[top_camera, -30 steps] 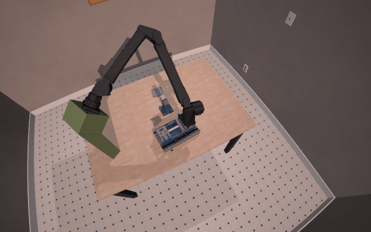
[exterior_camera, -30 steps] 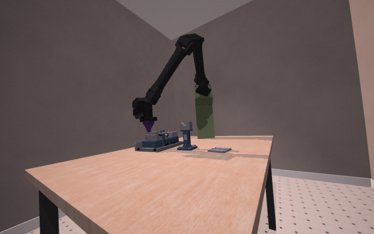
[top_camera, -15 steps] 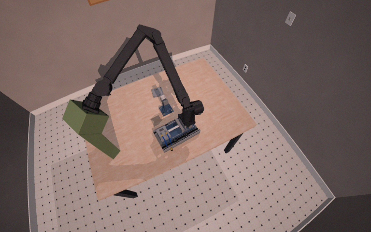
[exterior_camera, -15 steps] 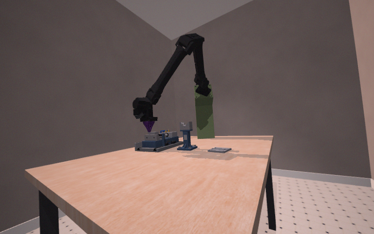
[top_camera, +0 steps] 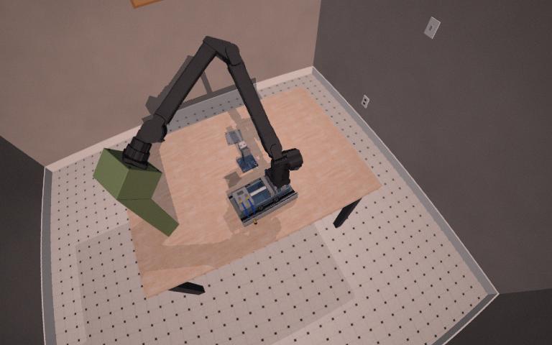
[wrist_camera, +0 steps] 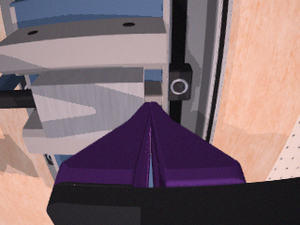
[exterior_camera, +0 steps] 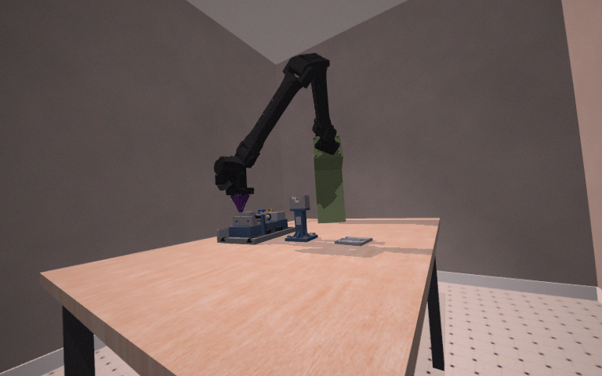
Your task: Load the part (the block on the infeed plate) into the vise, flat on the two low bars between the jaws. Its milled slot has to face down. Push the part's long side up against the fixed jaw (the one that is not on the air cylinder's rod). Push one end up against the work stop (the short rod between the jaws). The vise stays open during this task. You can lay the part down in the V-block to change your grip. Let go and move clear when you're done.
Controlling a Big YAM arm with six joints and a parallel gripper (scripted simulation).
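The fixed jaw is 1 cm ahead of my hand, 5 cm to the left of it and 4 cm below it. Also, from my hand: work stop rod 4 cm behind, 8 cm to the left, 3 cm below; then moving jaw 5 cm behind, 2 cm to the left, 4 cm below; then part 2 cm behind, 3 cm to the left, 3 cm below.
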